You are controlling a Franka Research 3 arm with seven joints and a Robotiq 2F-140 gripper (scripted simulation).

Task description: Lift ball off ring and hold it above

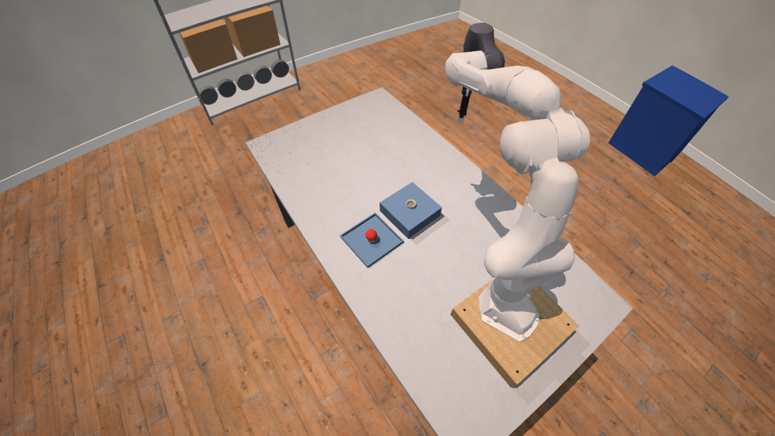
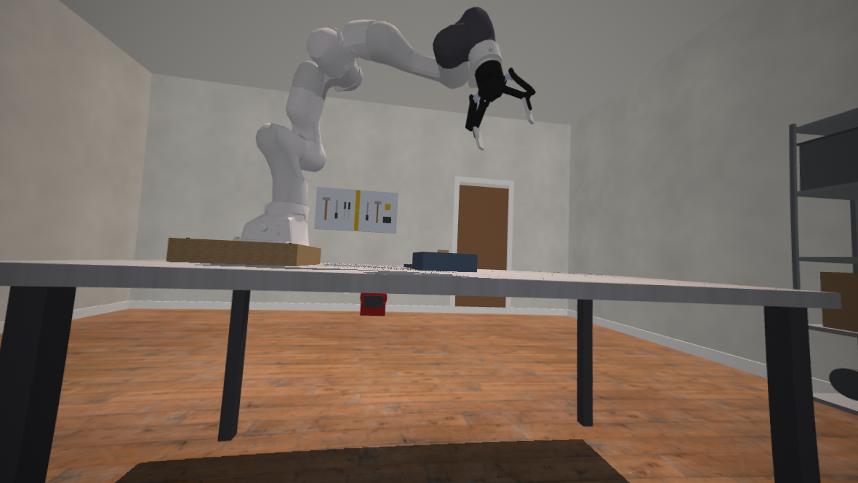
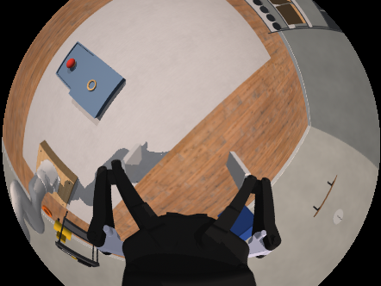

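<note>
My gripper is now 54 cm to the right of the red ball, 35 cm above it and 1 cm past it. From my hand the other things lie so: blue stand 34 cm below, 32 cm to the left, 3 cm behind.
</note>
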